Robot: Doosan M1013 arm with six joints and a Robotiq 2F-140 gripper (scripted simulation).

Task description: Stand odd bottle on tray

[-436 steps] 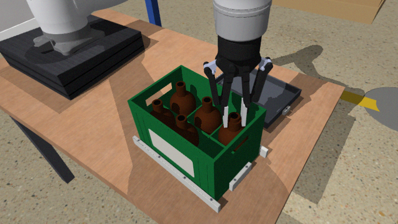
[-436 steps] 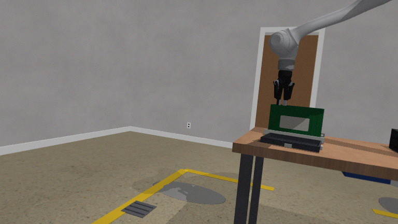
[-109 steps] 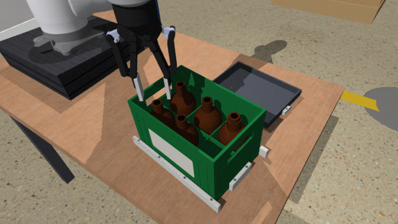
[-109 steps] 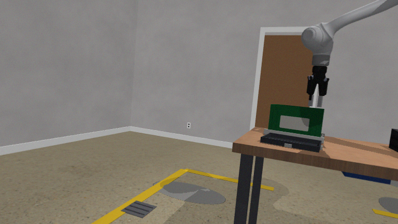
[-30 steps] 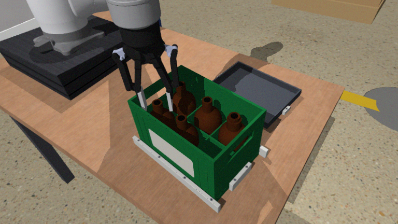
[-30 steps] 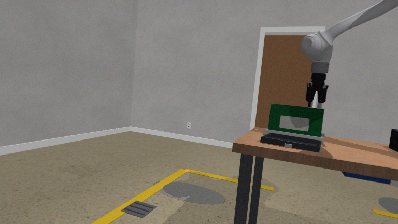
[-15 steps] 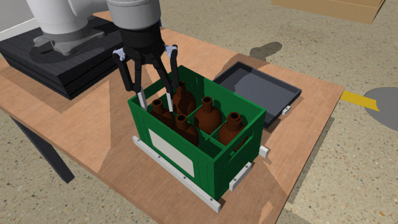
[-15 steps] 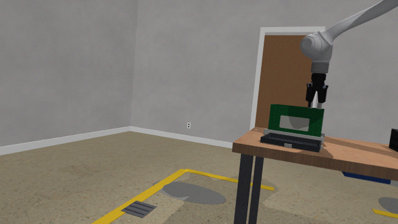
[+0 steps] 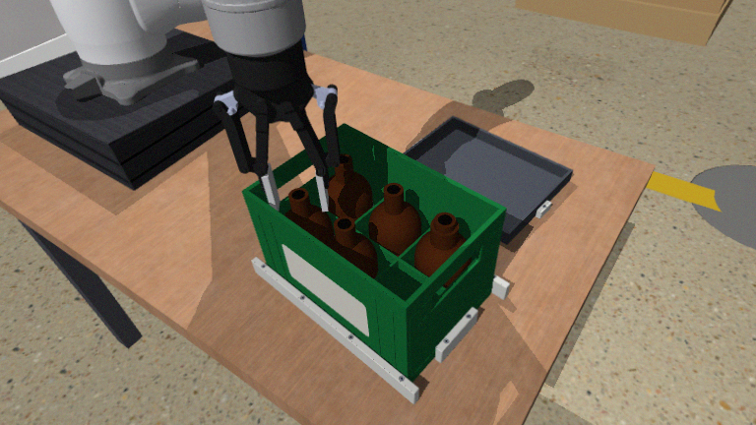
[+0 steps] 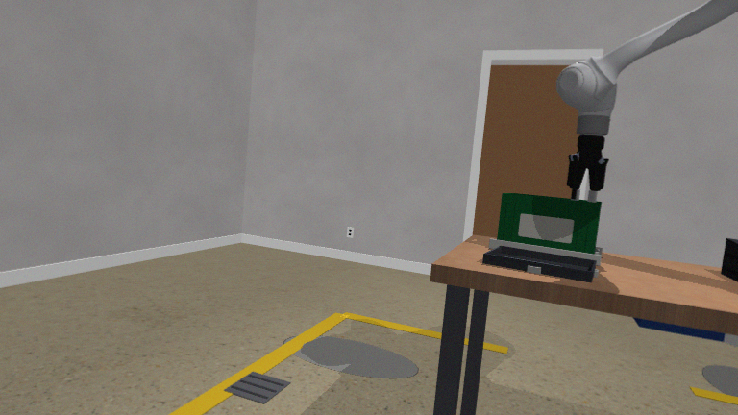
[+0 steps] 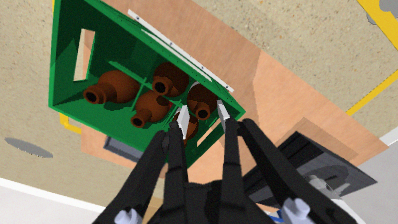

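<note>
The crate lies 9 cm below my hand, 9 cm ahead of it and 3 cm to the left of it. Also, from my hand: grey tray (31 cm to the left, 16 cm below, 13 cm ahead).
</note>
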